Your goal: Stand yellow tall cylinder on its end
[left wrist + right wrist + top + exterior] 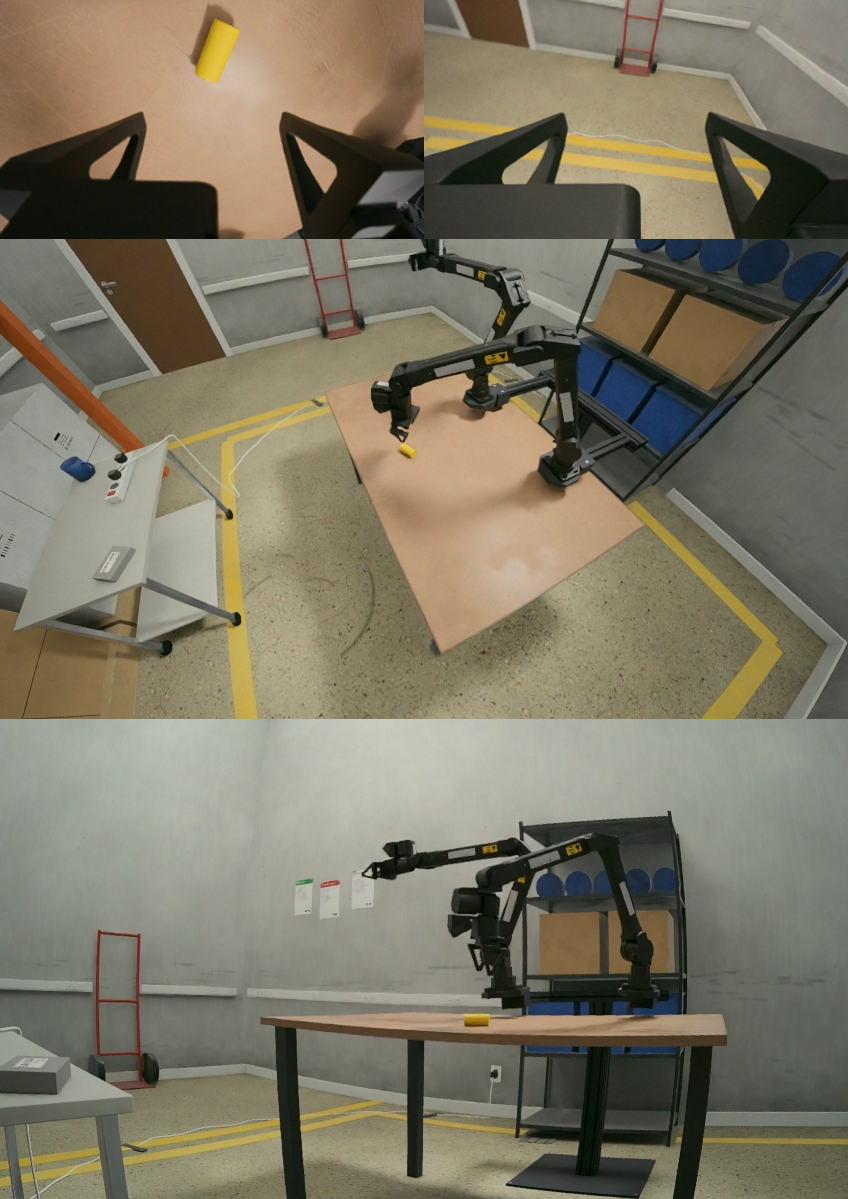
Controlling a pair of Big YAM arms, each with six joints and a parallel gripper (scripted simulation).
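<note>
Right now my left hand is 130 mm above the yellow tall cylinder, 30 mm to the left of it and 10 mm past it.
</note>
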